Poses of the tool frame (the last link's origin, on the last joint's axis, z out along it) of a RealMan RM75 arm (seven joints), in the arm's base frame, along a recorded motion.
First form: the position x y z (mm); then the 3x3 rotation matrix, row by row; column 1 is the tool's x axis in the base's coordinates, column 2 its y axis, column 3 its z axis. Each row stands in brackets.
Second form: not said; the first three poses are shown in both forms.
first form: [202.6, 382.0, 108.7], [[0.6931, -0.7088, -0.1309], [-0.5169, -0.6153, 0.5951], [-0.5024, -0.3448, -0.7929]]
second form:
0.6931, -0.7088, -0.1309, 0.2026
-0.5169, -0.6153, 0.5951, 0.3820
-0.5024, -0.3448, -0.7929, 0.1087
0, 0, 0, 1

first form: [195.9, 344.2, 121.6], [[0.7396, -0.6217, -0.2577], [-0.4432, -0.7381, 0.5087], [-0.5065, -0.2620, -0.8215]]
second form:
0.7396, -0.6217, -0.2577, 0.1959
-0.4432, -0.7381, 0.5087, 0.3442
-0.5065, -0.2620, -0.8215, 0.1216
0, 0, 0, 1

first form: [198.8, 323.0, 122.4], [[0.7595, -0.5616, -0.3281], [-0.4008, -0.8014, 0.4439], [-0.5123, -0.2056, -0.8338]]
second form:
0.7595, -0.5616, -0.3281, 0.1988
-0.4008, -0.8014, 0.4439, 0.3230
-0.5123, -0.2056, -0.8338, 0.1224
0, 0, 0, 1

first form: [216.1, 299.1, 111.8], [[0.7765, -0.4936, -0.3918], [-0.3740, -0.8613, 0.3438], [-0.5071, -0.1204, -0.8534]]
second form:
0.7765, -0.4936, -0.3918, 0.2161
-0.3740, -0.8613, 0.3438, 0.2991
-0.5071, -0.1204, -0.8534, 0.1118
0, 0, 0, 1

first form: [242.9, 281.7, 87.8], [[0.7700, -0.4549, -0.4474], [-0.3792, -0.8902, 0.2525], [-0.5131, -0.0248, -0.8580]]
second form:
0.7700, -0.4549, -0.4474, 0.2429
-0.3792, -0.8902, 0.2525, 0.2817
-0.5131, -0.0248, -0.8580, 0.0878
0, 0, 0, 1

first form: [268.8, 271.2, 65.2], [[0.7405, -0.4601, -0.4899], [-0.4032, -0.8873, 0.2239], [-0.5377, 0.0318, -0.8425]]
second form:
0.7405, -0.4601, -0.4899, 0.2688
-0.4032, -0.8873, 0.2239, 0.2712
-0.5377, 0.0318, -0.8425, 0.0652
0, 0, 0, 1

